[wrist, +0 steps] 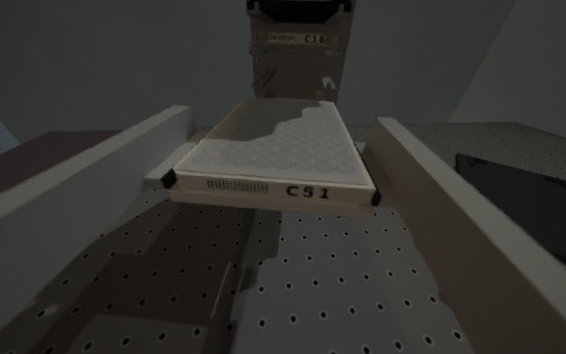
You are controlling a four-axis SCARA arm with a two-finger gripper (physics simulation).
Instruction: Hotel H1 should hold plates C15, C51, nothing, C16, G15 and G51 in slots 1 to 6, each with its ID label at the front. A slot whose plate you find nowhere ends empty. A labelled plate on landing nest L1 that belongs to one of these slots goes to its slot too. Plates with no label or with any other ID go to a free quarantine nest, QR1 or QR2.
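Frame: origin at the arm's base, x right, y ahead, z up, level; metres.
Seen in the pictures: gripper, fingertip midpoint: (280,129).
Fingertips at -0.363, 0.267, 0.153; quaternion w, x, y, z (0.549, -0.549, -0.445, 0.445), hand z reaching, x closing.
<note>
Offsets run from my fingertips to a thing's top centre, as dx, dy, dz. "spot": to the spot under its first point. Level surfaces: height alone.
My gripper (280,129) is shut on plate C51, its dark pads at the plate's two front corners. Plate C51 @(-0.018, +0.004, -0.003) (280,145) is pale, lies roughly level above the perforated deck and has its barcode and ID label on the front edge, facing the camera. Hotel H1 @(spot: -0.225, +0.056, +0.007) (300,67) stands behind it, apart from the plate. In the hotel, plate C16 @(-0.163, +0.038, +0.046) (292,38) shows its label at the front. A black plate @(spot: -0.100, +0.027, +0.060) (300,11) sits above it, cut by the top edge, its label out of view. Below C16 are bare rails; the lowest part of the hotel is hidden behind C51.
The perforated deck @(dz -0.140) (322,280) runs beneath the held plate, with dark shadows at left. A dark flat object @(-0.015, +0.277, -0.086) (515,200) lies on the deck at the right. A dull purple surface @(dz -0.153) (55,150) shows at the far left. Grey walls stand behind.
</note>
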